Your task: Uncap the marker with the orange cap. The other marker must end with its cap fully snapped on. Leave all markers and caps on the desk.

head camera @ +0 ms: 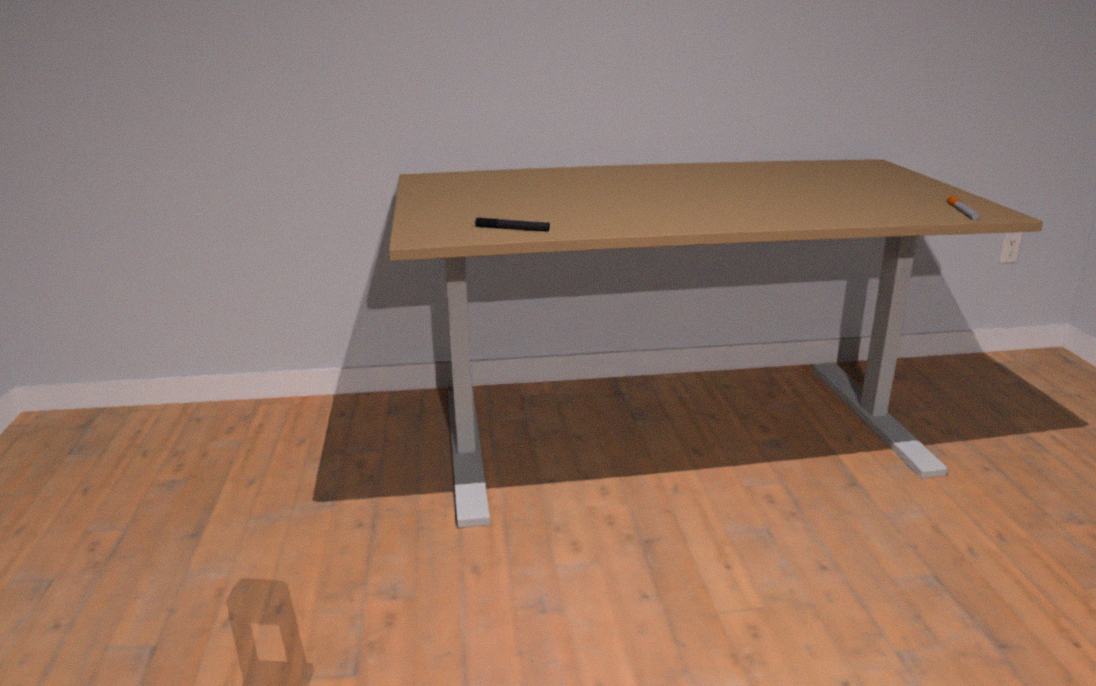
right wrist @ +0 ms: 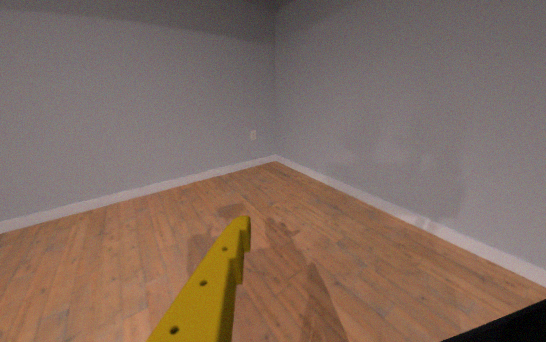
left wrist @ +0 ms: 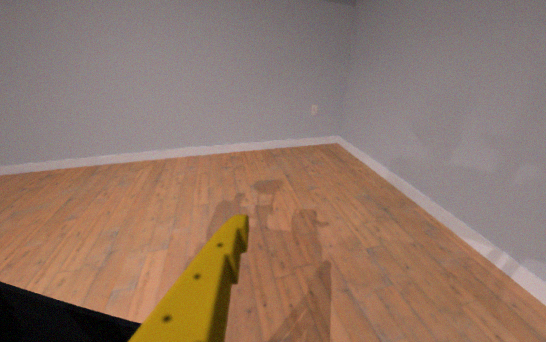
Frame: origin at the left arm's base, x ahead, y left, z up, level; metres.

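Seen in the pictures: left hand at its tool point: point(left wrist: 247, 228); right hand at its tool point: point(right wrist: 249, 229).
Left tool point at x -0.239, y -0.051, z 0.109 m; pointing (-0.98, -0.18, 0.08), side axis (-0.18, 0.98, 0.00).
Observation:
A point is followed by its place in that frame.
The marker with the orange cap point(head camera: 963, 207) {y -0.595, x 2.084, z -0.040 m} lies near the right end of the desk point(head camera: 687, 198) {y 0.074, x 2.028, z -0.055 m}, its orange end pointing to the back left and its body light grey. The other marker point(head camera: 512, 224) {y 0.404, x 1.639, z -0.042 m} is all black and lies near the desk's front left; it is too small to tell how far its cap is on. My left gripper point(left wrist: 248, 220) is fully open, with one yellow notched jaw in view over the floor. My right gripper point(right wrist: 251, 221) {y -0.273, x -0.249, z 0.132 m} is fully open too, with one yellow notched jaw in view. Both are away from the desk and the markers.
The desk stands against the grey wall point(head camera: 202, 177) {y 1.482, x 1.962, z -0.043 m} on two grey legs point(head camera: 460, 355) {y 0.617, x 1.811, z -0.453 m} point(head camera: 888, 331) {y -0.499, x 2.316, z -0.470 m} with long feet. Wooden floor point(head camera: 606, 582) {y 0.132, x 1.414, z -0.775 m} lies in front of it. The wrist views show floor, walls and a room corner. Shadows fall on the floor.

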